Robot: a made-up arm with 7 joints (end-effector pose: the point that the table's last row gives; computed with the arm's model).
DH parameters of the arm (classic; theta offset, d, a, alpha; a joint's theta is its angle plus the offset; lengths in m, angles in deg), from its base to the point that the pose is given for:
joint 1: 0 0.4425 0 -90
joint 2: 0 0 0 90
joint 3: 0 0.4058 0.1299 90
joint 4: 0 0 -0.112 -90
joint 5: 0 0.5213 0 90
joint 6: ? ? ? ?
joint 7: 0 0 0 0
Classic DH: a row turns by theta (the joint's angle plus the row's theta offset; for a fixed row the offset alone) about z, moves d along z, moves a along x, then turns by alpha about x.
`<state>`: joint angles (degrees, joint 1 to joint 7).
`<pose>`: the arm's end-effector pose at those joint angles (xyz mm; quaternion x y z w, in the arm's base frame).
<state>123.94 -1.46 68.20 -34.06 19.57 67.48 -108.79</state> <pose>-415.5 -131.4 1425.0 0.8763 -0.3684 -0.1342 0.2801</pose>
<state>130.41 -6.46 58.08 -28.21 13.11 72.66 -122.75</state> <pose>-296.0 -152.9 1474.0 0.8684 -0.2913 -0.3126 0.2516</pose>
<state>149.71 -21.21 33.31 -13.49 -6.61 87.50 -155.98</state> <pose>163.3 -209.8 1497.8 0.6785 -0.1076 -0.7248 0.0522</pose>
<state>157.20 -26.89 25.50 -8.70 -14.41 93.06 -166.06</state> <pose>347.3 -200.1 1448.4 -0.5598 0.0859 0.8235 0.0328</pose>
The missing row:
joint 6: 0 0 0.1397 90
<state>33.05 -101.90 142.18 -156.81 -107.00 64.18 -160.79</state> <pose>-17.9 411.9 116.3 0.2654 -0.5005 -0.5893 0.5760</pose>
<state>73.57 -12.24 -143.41 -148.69 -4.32 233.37 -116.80</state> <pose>174.6 -499.1 510.6 0.7287 0.3093 0.0219 0.6106</pose>
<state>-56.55 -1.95 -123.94 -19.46 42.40 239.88 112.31</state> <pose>-124.2 71.9 1276.6 0.1286 0.3805 0.8765 0.2653</pose>
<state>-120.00 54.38 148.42 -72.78 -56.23 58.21 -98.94</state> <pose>271.6 -388.2 1301.5 0.6913 0.6893 0.1033 0.1905</pose>
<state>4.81 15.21 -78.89 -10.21 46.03 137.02 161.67</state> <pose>220.8 -53.9 1466.8 0.0409 0.5193 -0.3487 0.7792</pose>
